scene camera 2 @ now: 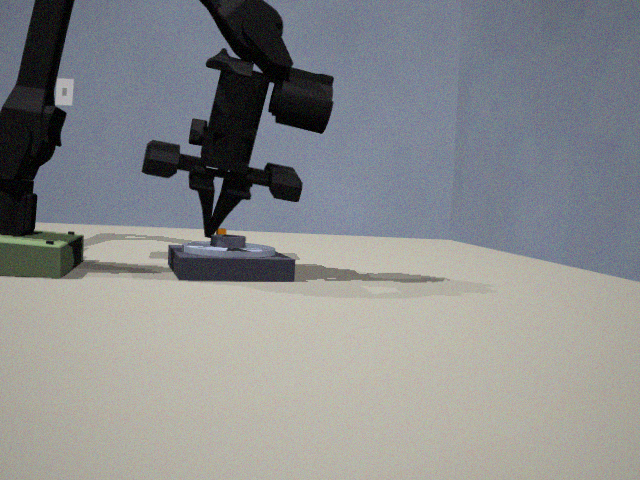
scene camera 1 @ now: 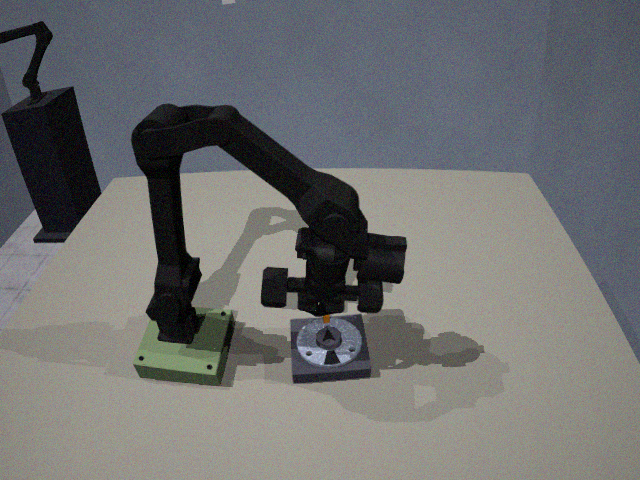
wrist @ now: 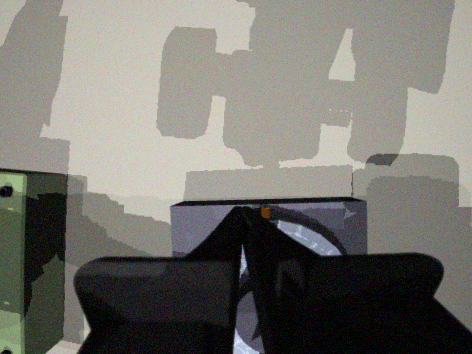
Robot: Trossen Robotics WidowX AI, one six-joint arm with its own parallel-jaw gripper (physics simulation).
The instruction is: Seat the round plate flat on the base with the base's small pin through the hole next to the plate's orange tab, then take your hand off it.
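Pixels of known places: gripper, fingertip midpoint: [scene camera 2: 207, 236] [scene camera 1: 317, 314] [wrist: 241, 213]; arm's base, link origin: [scene camera 2: 0, 231] [scene camera 1: 178, 329].
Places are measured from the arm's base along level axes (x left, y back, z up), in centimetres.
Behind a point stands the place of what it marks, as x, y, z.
Observation:
The round silver plate [scene camera 1: 316, 330] {1.3, -24.2, -0.5} [scene camera 2: 258, 250] {-4.5, -29.3, -0.5} [wrist: 305, 236] {3.5, -28.0, -0.5} lies on the dark base [scene camera 1: 330, 376] {-7.2, -26.7, -2.3} [scene camera 2: 232, 269] {-7.2, -26.3, -2.3} [wrist: 195, 220] {3.7, -21.2, -1.2} around its central hub [scene camera 1: 327, 338] {-1.5, -26.1, 0.6} [scene camera 2: 227, 240] {-3.0, -26.0, 0.3}, and looks about level. An orange tab [scene camera 2: 221, 231] {3.1, -25.7, 0.8} rises at the plate's far side in scene camera 2. In the wrist view an orange mark [wrist: 265, 212] {4.7, -25.6, -1.1} shows near the base's edge; the fingers hide the tab there. My gripper [scene camera 1: 318, 313] {4.7, -24.2, 0.0} [scene camera 2: 208, 235] {4.7, -24.2, 0.0} [wrist: 241, 213] {4.7, -24.2, 0.0} is shut and empty, tips low beside the tab; contact cannot be told. The small pin and the hole by the tab are hidden.
The arm's green mounting block [scene camera 1: 180, 356] {-6.1, -1.9, -0.1} [scene camera 2: 36, 258] {-9.1, -6.3, -1.7} [wrist: 12, 240] {1.1, -8.0, -0.4} stands left of the base. A dark pedestal [scene camera 1: 51, 155] with another arm stands beyond the table [scene camera 1: 439, 444] {-20.1, -43.0, -3.6} at the back left. Arm shadows fall around the base.

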